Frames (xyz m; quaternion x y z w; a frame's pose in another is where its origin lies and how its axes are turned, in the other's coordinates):
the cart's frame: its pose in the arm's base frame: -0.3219 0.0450 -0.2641 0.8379 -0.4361 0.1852 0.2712
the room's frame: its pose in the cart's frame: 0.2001 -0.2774 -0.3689 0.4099 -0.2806 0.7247 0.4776
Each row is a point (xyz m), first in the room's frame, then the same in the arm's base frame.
Working: the room's frame: its pose in the arm's base frame: -0.0083 0.2772 0.0534 -0.2473 0.8156 -0.2286 0.4705

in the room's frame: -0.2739 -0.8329 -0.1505
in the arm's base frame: 0.1351 -0.1763 0.8052
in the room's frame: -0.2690 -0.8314 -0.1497
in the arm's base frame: 0.1334 -0.1783 0.8007
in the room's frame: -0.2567 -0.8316 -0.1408
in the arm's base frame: 0.1359 -0.1873 0.7887
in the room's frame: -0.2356 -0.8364 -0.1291
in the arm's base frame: 0.1380 -0.2057 0.7726
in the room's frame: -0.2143 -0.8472 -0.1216
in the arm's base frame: 0.1373 -0.2283 0.7618
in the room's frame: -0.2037 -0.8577 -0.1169
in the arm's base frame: 0.1388 -0.2436 0.7591
